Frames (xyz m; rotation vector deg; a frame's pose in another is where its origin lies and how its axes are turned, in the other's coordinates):
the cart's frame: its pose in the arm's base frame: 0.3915 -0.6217 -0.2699 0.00 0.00 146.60
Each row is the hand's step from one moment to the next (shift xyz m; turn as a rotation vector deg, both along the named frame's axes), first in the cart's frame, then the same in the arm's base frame.
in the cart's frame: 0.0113 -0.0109 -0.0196 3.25 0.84 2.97
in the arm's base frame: -0.0034 0.0153 -0.0196 -3.18 1.09 2.97
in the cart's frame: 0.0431 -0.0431 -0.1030 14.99 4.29 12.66
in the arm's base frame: -0.0123 0.0597 -0.1030 -14.88 4.67 12.66
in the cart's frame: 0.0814 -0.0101 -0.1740 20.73 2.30 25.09
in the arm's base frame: -0.0624 0.0532 -0.1740 -18.57 9.49 25.09
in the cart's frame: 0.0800 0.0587 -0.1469 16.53 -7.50 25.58
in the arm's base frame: -0.0991 -0.0050 -0.1469 -9.67 15.36 25.58
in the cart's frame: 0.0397 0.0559 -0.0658 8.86 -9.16 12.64
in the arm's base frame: -0.0639 -0.0248 -0.0658 -2.35 12.52 12.64
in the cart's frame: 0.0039 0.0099 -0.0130 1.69 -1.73 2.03
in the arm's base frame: -0.0087 -0.0061 -0.0130 -0.46 2.37 2.03
